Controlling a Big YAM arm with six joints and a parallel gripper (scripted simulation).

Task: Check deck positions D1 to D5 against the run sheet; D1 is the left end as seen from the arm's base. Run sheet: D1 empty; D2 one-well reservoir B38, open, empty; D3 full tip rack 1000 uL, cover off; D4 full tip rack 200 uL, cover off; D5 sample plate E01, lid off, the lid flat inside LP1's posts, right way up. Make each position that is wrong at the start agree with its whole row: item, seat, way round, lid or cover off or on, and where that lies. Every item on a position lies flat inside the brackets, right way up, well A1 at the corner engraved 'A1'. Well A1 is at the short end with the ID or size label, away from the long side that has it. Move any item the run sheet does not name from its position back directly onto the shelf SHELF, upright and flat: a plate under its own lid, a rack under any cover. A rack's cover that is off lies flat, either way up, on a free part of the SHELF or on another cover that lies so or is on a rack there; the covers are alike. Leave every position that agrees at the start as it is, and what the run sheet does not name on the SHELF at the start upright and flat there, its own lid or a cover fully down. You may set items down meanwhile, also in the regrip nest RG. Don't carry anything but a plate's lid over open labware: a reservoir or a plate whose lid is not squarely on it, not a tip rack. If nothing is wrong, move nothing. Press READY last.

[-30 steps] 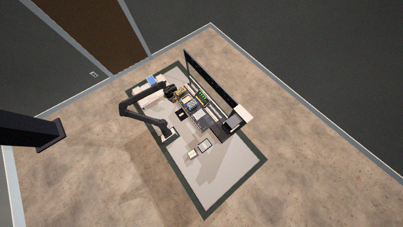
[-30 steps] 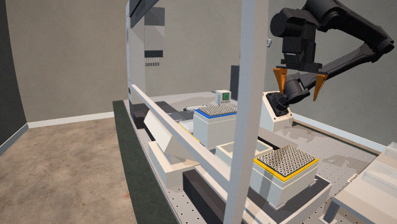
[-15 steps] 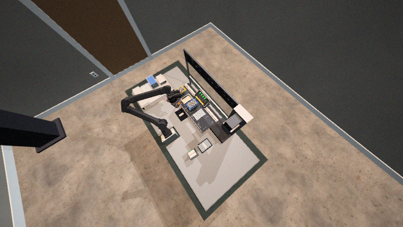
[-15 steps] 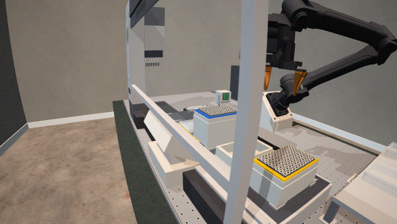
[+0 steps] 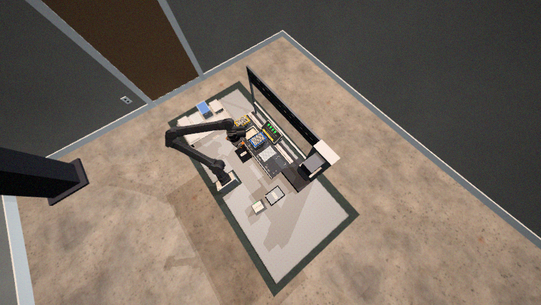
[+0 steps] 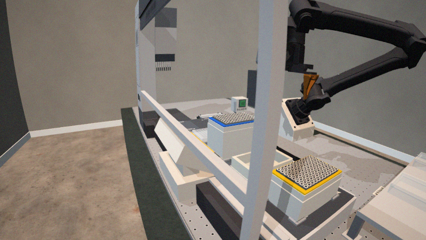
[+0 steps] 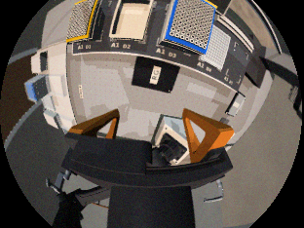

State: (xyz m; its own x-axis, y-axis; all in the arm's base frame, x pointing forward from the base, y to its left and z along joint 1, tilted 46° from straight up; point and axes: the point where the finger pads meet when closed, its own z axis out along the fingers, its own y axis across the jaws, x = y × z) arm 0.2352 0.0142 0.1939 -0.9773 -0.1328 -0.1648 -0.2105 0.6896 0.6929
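Right now the white sample plate is 170 mm ahead of my hand, 170 mm to the right of it and 150 mm below it. From my hand the other things lie so: blue-rimmed tip rack 160 mm ahead, 50 mm to the right, 90 mm below; then yellow-rimmed tip rack 160 mm ahead, 200 mm to the left, 120 mm below; then black nest 10 mm ahead, 10 mm to the right, 210 mm below.
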